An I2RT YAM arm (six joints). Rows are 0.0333 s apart.
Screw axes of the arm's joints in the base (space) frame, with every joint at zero. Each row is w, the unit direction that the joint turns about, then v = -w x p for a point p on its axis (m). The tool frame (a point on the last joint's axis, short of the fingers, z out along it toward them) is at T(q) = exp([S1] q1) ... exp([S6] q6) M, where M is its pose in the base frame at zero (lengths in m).
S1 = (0, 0, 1, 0, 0, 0)
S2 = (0, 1, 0, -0.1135, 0, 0.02)
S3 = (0, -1, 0, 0.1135, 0, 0.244)
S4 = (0, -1, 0, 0.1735, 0, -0.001)
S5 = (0, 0, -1, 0, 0.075, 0)
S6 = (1, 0, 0, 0, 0.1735, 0)
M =
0 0 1 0.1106
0 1 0 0
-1 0 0 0.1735
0 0 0 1
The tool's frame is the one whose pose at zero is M.
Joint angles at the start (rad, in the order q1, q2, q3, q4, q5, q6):
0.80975 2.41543 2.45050 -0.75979 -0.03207 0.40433
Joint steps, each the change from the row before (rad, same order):
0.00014 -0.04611 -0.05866 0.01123 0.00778 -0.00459
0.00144 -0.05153 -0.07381 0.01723 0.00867 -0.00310
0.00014 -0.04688 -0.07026 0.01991 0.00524 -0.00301
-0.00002 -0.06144 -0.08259 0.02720 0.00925 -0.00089
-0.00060 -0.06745 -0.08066 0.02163 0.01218 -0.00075
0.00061 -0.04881 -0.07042 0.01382 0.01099 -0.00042
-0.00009 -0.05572 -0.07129 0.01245 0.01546 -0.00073
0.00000 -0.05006 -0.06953 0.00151 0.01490 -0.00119
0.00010 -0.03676 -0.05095 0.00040 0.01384 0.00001
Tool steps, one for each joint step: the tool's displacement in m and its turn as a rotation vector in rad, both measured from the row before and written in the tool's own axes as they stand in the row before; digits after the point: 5 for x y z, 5 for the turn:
0.00068 -0.00018 -0.00946 0.00758 -0.00179 -0.00465
0.00308 -0.00058 -0.00891 0.00897 0.00173 -0.00396
0.00356 -0.00149 -0.00754 0.00608 0.00123 -0.00306
0.00318 -0.00156 -0.01187 0.00624 -0.00914 -0.00091
0.00277 -0.00192 -0.01503 0.00845 -0.01261 -0.00031
0.00593 -0.00266 -0.00846 0.01271 0.00317 -0.00095
0.00545 -0.00316 -0.01128 0.01554 -0.00304 -0.00076
0.00791 -0.00420 -0.00894 0.02060 0.01093 -0.00200
0.00632 -0.00344 -0.00639 0.01796 0.00750 -0.00088

